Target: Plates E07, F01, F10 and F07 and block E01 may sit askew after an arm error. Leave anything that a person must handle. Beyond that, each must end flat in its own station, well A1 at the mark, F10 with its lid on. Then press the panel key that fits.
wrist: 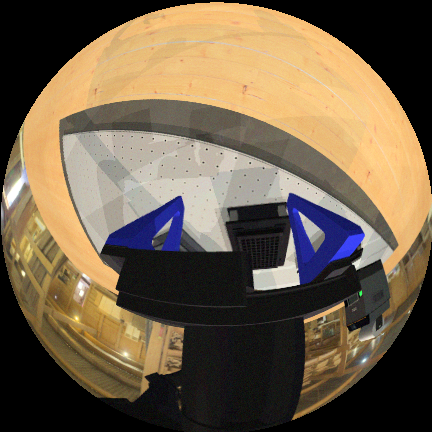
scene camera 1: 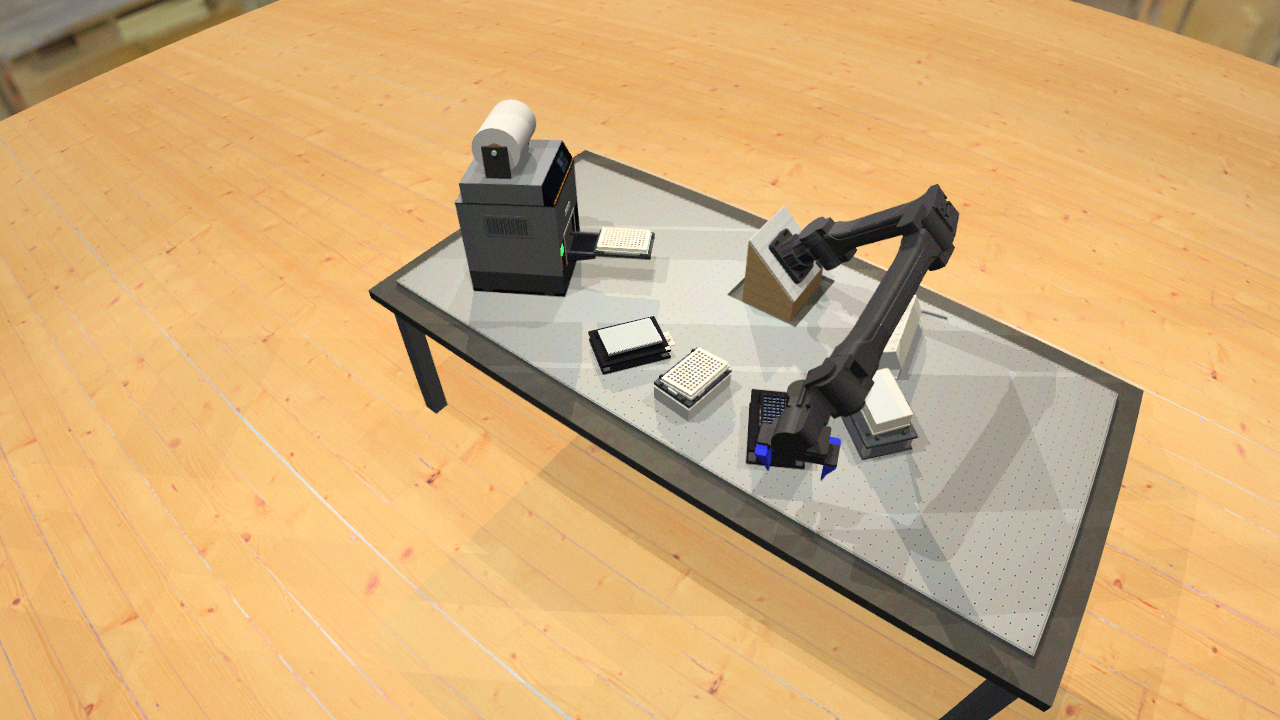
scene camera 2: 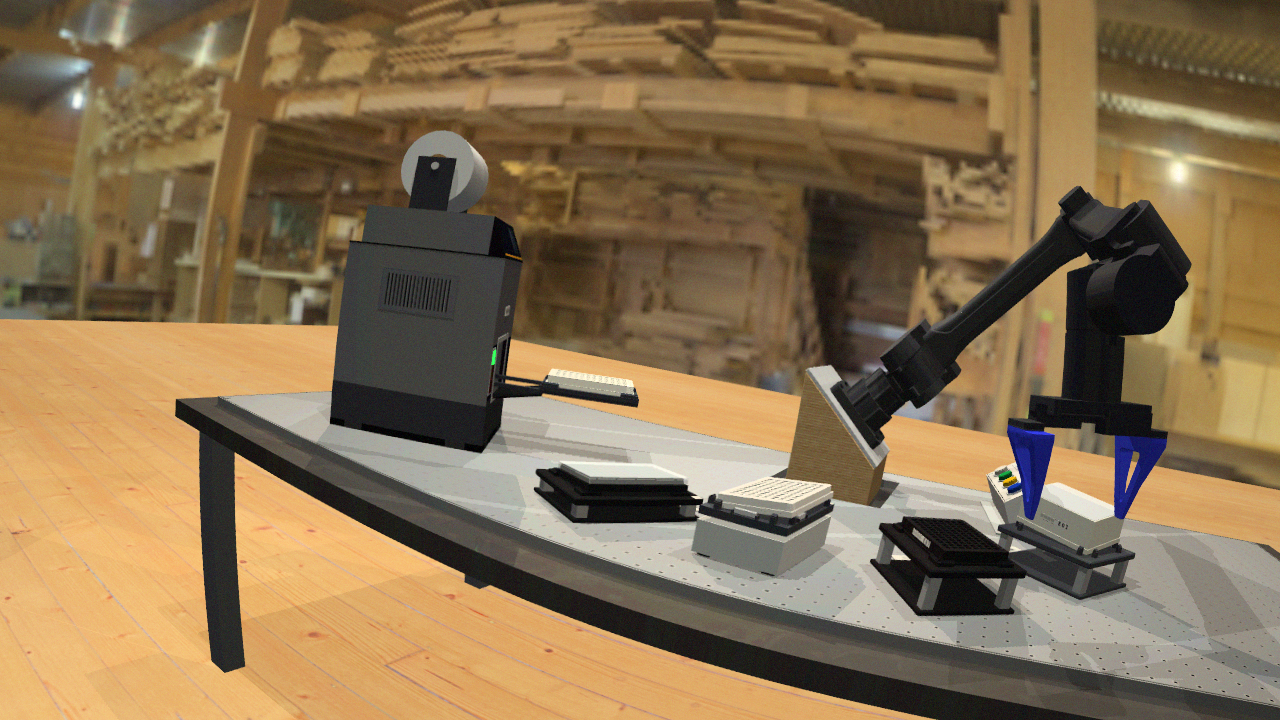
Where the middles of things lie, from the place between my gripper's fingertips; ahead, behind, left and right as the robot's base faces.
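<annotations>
Black plate (scene camera 2: pixel 948 539): my hand is 16 cm past it, 8 cm above it and 10 cm to the left of it. White plate with red wells (scene camera 2: pixel 788 498), measured from my hand: 31 cm to the right, 16 cm behind, 7 cm below.
</annotations>
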